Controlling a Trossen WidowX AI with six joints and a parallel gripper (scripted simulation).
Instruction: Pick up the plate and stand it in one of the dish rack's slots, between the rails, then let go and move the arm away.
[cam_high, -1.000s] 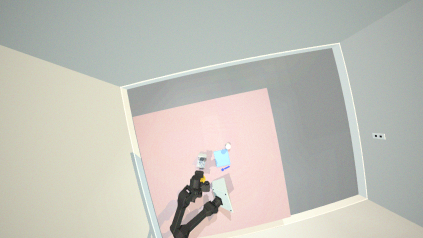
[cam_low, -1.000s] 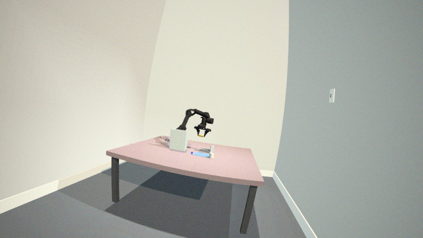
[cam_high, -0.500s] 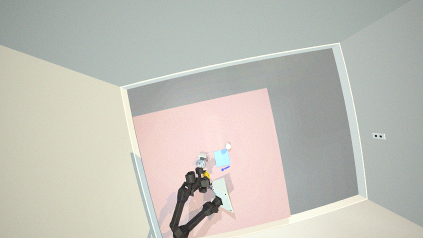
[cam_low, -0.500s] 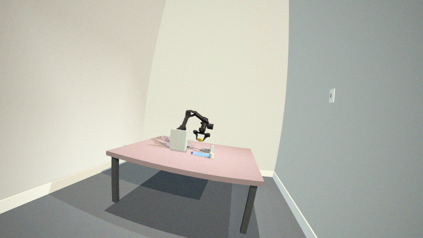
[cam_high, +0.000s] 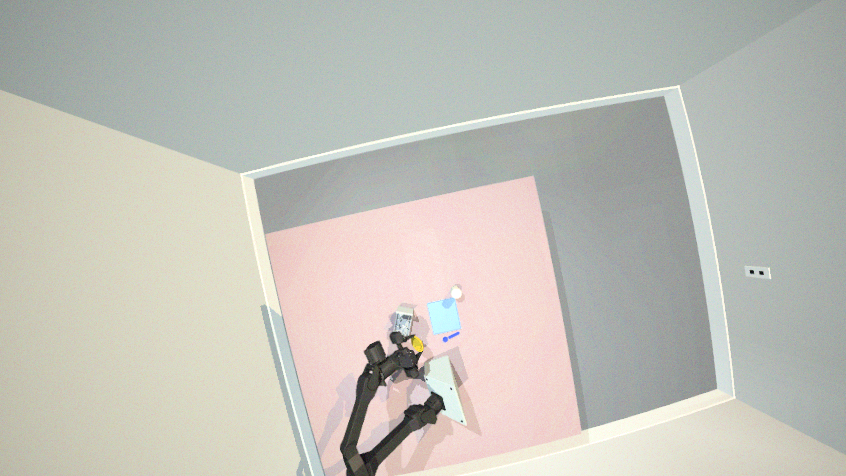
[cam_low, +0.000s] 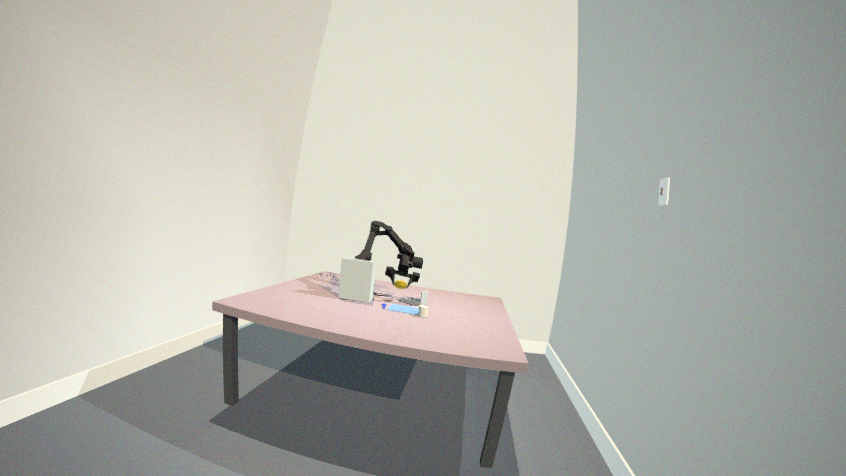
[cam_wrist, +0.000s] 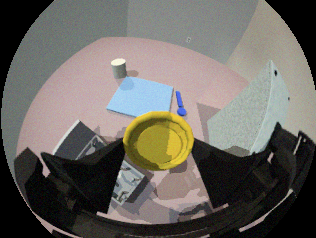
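Now: the grey dish rack 8 cm ahead of my gripper tip, 5 cm to the left of it and 7 cm below it. The rest, counted from my gripper tip: white cup: 15 cm ahead, 21 cm to the right, 7 cm below; then yellow plate: 1 cm above; then blue spoon: 5 cm behind, 13 cm to the right, 9 cm below.
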